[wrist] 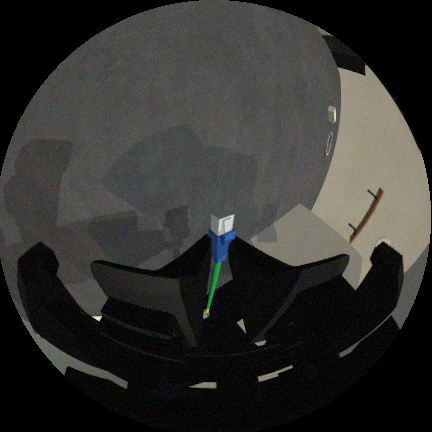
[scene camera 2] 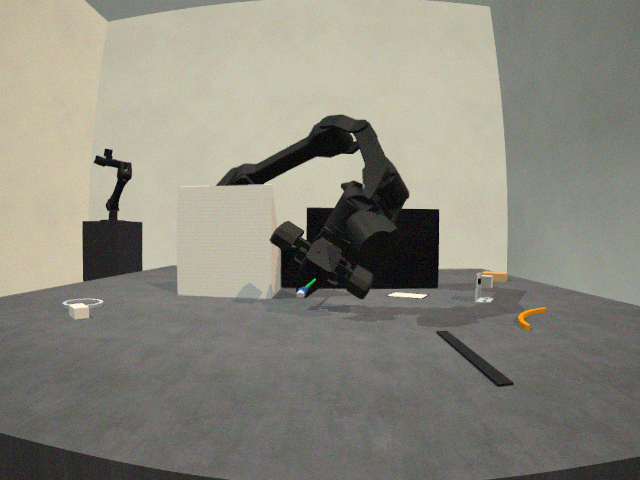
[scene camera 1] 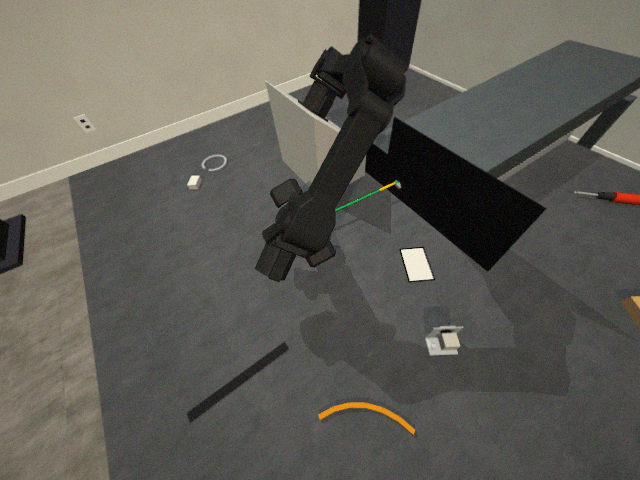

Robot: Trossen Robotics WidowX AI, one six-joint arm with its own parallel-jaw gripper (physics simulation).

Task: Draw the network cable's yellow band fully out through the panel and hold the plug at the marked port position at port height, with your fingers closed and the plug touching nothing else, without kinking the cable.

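Frame: origin at the arm's base, x ahead, y left, z up, level; metres.
Where they show: gripper, fingertip midpoint: (wrist: 218, 239) (scene camera 2: 301, 294); arm's base at its link origin: (scene camera 2: 227, 216) (scene camera 1: 312, 111).
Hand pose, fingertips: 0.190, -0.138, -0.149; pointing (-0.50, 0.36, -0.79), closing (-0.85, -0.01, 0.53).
Note:
Things, the pixels of their top centre, and the offset from my fingertips, as dx, dy, dz. "spot": a spot on its surface instead.
- network cable's plug at its top centre: (wrist: 227, 247) (scene camera 2: 302, 287) +0.003, -0.008, +0.014
- green cable at a spot on its surface: (wrist: 213, 287) (scene camera 2: 310, 282) spot: +0.010, +0.070, +0.013
- black panel at its top centre: (scene camera 1: 456, 154) (scene camera 2: 374, 208) +0.146, +0.253, +0.176
- yellow band at a spot on its surface: (wrist: 207, 311) (scene camera 1: 390, 184) spot: +0.020, +0.233, +0.018
- white card at its top centre: (scene camera 2: 407, 295) (scene camera 1: 416, 263) +0.217, +0.149, -0.024
- small bracket with a block, top centre: (scene camera 1: 450, 336) (scene camera 2: 485, 273) +0.369, +0.067, +0.032
- black strip at its top centre: (scene camera 2: 467, 351) (scene camera 1: 240, 379) +0.224, -0.274, -0.022
- orange curved piece at its top centre: (scene camera 2: 536, 315) (scene camera 1: 365, 423) +0.392, -0.124, -0.017
The network cable's plug (scene camera 2: 301, 291) (wrist: 220, 245) has a clear tip and a blue body. My gripper (wrist: 218, 239) is shut on the blue body, with the clear tip sticking out beyond the fingers. The arm hides the plug in scene camera 1. The green cable (scene camera 1: 357, 199) (scene camera 2: 310, 283) (wrist: 213, 287) runs straight, without a visible kink, from the plug to the black panel (scene camera 1: 454, 206) (scene camera 2: 423, 248). The yellow band (scene camera 1: 388, 186) (wrist: 207, 311) shows on the near side, reaching up to the small light fitting (scene camera 1: 398, 184) at the panel. Whether more band lies inside is hidden.
A white box-like screen (scene camera 1: 297, 134) (scene camera 2: 224, 242) stands beside the arm. A white card (scene camera 1: 417, 264) (scene camera 2: 407, 295), a small bracket with a block (scene camera 1: 443, 342) (scene camera 2: 478, 289), a black strip (scene camera 1: 237, 381) (scene camera 2: 473, 357) and an orange curved piece (scene camera 1: 361, 405) (scene camera 2: 523, 318) lie around.

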